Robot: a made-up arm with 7 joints. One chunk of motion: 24 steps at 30 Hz.
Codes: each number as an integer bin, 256 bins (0 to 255) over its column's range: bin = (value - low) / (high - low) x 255, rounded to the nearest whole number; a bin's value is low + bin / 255 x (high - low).
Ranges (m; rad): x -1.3..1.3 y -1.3..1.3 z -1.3..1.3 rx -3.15..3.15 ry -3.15..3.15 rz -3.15..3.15
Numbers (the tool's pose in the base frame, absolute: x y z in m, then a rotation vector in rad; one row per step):
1: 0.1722 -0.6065 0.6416 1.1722 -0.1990 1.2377
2: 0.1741 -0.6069 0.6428 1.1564 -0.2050 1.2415
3: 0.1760 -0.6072 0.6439 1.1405 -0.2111 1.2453
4: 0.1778 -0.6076 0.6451 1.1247 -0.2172 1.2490
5: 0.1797 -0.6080 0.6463 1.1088 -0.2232 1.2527
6: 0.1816 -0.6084 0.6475 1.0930 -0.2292 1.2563
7: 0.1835 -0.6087 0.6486 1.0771 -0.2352 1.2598
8: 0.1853 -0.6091 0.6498 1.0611 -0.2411 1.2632
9: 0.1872 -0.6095 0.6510 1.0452 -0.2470 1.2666
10: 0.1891 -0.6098 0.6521 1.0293 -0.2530 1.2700
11: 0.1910 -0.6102 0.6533 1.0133 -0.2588 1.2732
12: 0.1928 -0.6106 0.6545 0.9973 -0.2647 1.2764
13: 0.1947 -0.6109 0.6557 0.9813 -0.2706 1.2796
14: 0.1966 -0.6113 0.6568 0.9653 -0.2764 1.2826
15: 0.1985 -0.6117 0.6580 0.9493 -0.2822 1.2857
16: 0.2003 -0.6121 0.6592 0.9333 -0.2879 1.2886
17: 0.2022 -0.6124 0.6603 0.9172 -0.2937 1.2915
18: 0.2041 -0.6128 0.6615 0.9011 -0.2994 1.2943
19: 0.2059 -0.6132 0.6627 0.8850 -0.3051 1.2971
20: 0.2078 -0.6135 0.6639 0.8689 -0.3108 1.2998
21: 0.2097 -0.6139 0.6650 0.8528 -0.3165 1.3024
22: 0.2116 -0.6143 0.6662 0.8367 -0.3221 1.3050
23: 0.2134 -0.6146 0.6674 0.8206 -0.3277 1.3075
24: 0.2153 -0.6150 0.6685 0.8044 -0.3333 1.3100
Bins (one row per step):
1: 144 68 190 175 119 178
2: 145 68 191 174 119 178
3: 145 68 191 174 119 178
4: 145 68 191 173 119 178
5: 145 68 191 172 118 178
6: 145 68 191 172 118 178
7: 145 68 191 171 118 178
8: 146 68 191 170 118 179
9: 146 68 191 170 118 179
10: 146 68 191 169 117 179
11: 146 68 192 169 117 179
12: 146 68 192 168 117 179
13: 147 68 192 167 117 179
14: 147 68 192 167 116 179
15: 147 68 192 166 116 180
16: 147 67 192 165 116 180
17: 147 67 192 165 116 180
18: 148 67 192 164 115 180
19: 148 67 192 163 115 180
20: 148 67 193 163 115 180
21: 148 67 193 162 115 180
22: 148 67 193 161 114 180
23: 148 67 193 161 114 180
24: 149 67 193 160 114 181

